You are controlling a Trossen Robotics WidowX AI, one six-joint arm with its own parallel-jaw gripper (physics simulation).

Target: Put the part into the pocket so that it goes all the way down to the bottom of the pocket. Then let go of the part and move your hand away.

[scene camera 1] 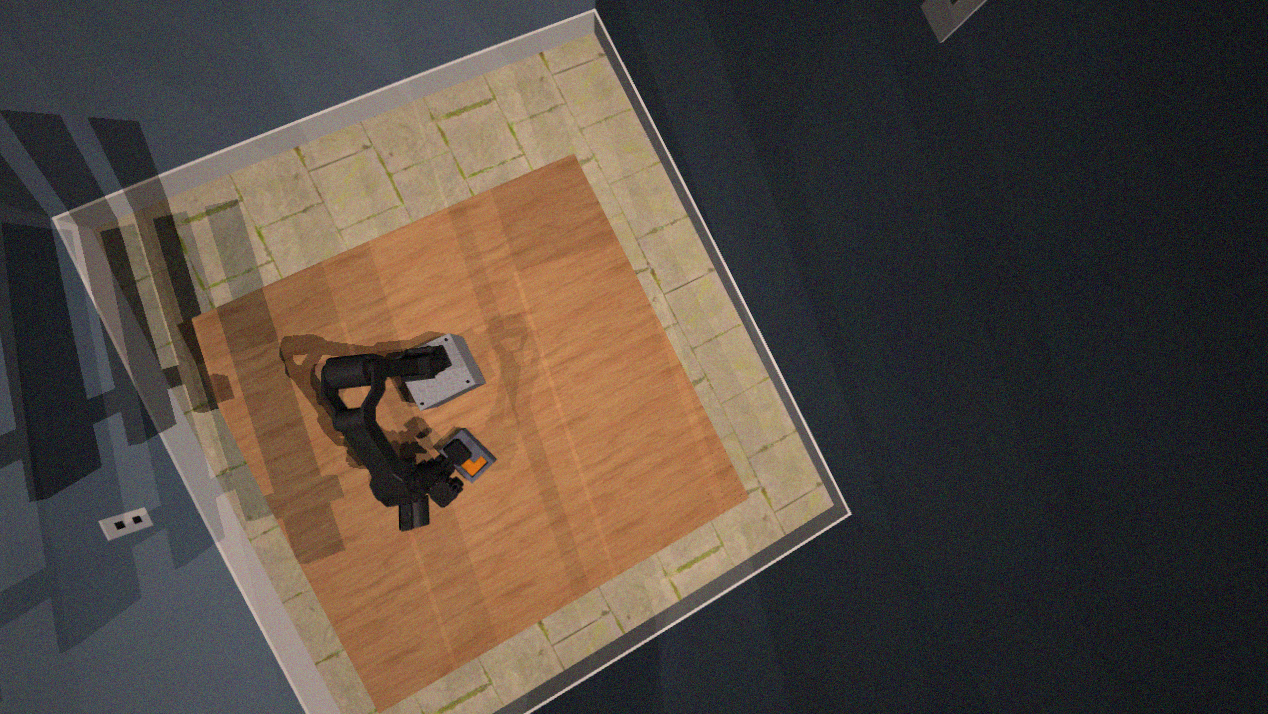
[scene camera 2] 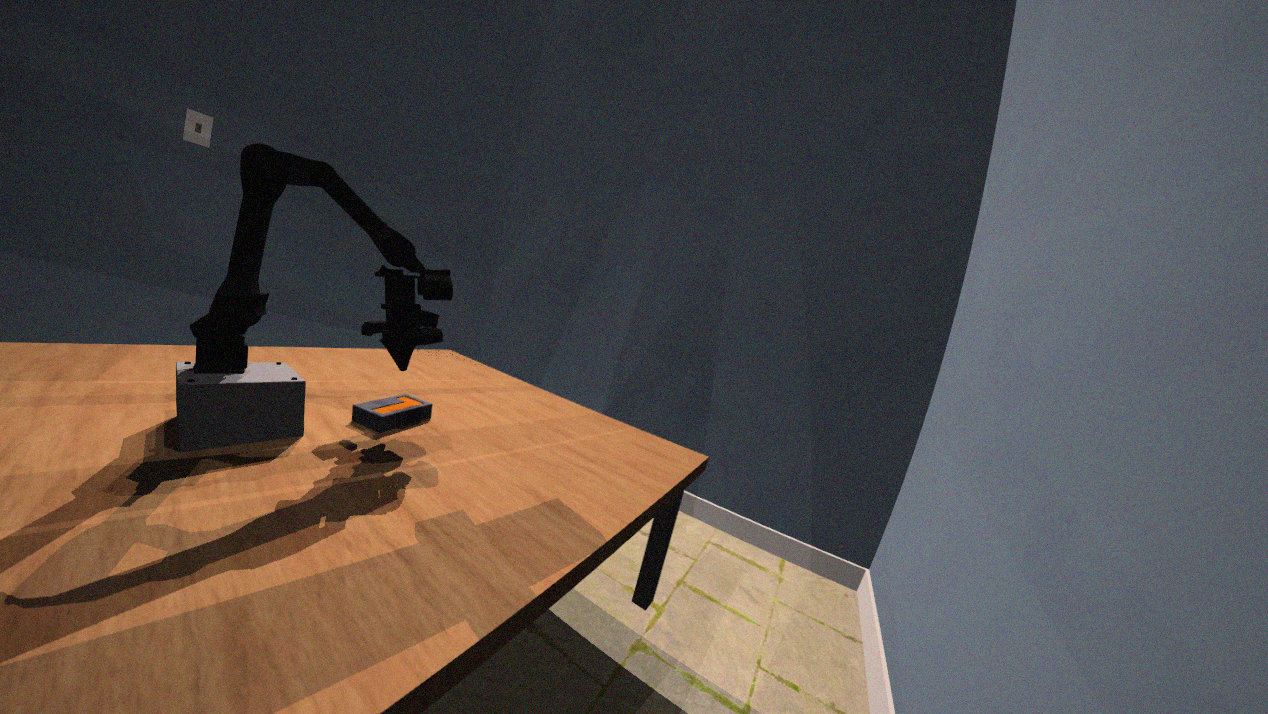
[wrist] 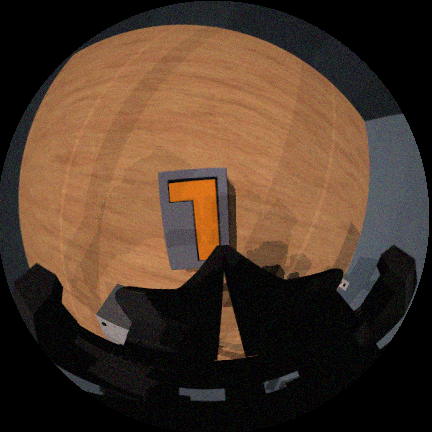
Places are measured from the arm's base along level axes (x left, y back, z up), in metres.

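Pixels of known places: gripper, fingertip midpoint: (scene camera 1: 448, 468) (scene camera 2: 403, 370) (wrist: 221, 249); arm's base, link origin: (scene camera 1: 436, 359) (scene camera 2: 219, 369).
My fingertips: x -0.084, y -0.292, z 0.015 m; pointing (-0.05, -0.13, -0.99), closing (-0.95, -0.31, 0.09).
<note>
Ahead of a thing's pixels: the offset from my fingertips to its top centre. Level surfaces: height alone.
The orange L-shaped part {dx +0.020, dy +0.004, dz -0.085 m} (scene camera 1: 473, 465) (scene camera 2: 403, 405) (wrist: 206, 215) lies flat inside the matching pocket of the grey block {dx +0.020, dy +0.003, dz -0.084 m} (scene camera 1: 480, 447) (scene camera 2: 377, 422) (wrist: 179, 225). Its top looks about level with the block's top face, and a thin dark gap shows along some edges in the wrist view. The pocket's bottom is hidden under the part. My gripper (scene camera 2: 403, 368) (wrist: 221, 249) is shut with nothing between its fingertips. It hangs above the block, apart from the part. In the wrist view the fingertips cover the part's lower right end. The arm shades some of the block in scene camera 1.
The block rests on the wooden table {dz -0.120 m} (scene camera 1: 567, 354) (scene camera 2: 532, 443) (wrist: 150, 100). The arm's grey base box (scene camera 1: 443, 383) (scene camera 2: 239, 412) (wrist: 114, 327) stands near the block. The table's edge and one dark leg (scene camera 2: 656, 554) show in scene camera 2.
</note>
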